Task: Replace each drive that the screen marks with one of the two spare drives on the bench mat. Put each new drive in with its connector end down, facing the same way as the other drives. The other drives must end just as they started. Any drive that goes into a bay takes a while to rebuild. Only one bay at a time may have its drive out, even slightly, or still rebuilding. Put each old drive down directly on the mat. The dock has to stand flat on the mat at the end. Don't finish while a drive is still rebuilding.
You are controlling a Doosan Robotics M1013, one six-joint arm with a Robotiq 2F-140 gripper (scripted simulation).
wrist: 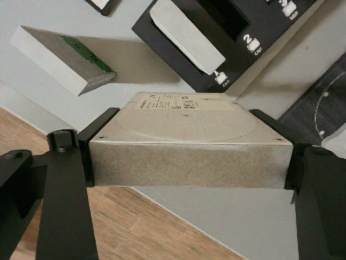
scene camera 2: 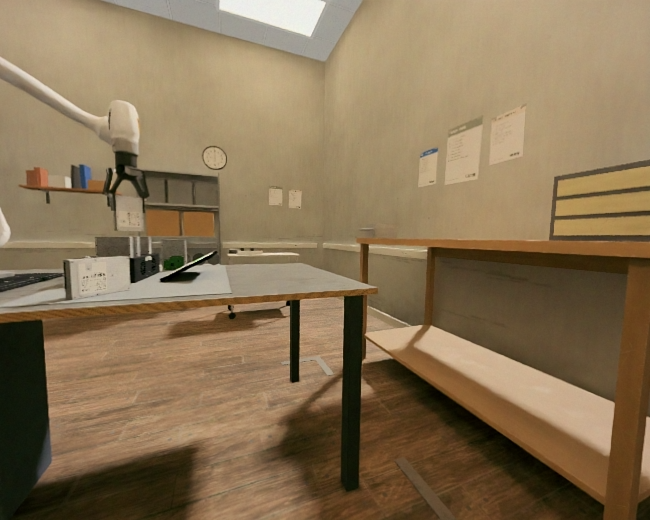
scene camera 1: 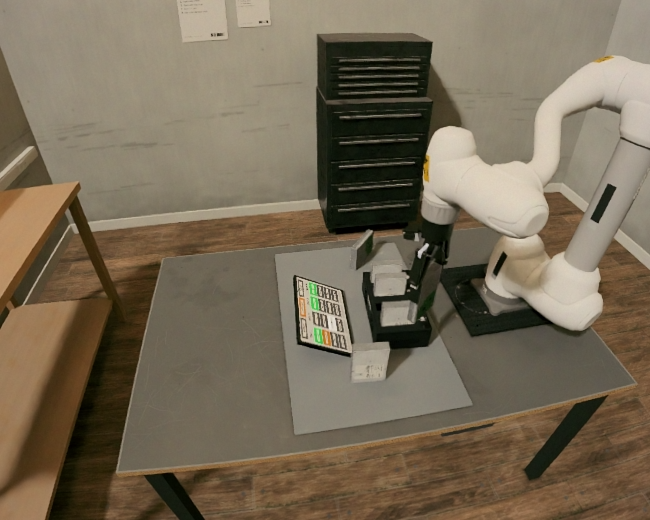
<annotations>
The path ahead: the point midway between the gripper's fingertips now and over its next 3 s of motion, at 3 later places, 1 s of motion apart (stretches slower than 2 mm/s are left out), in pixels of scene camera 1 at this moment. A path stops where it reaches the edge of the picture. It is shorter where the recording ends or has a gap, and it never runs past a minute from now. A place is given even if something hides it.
My gripper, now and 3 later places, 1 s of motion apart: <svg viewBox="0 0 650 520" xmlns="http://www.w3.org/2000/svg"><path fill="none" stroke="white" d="M424 290L418 284L412 278L407 274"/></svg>
</annotations>
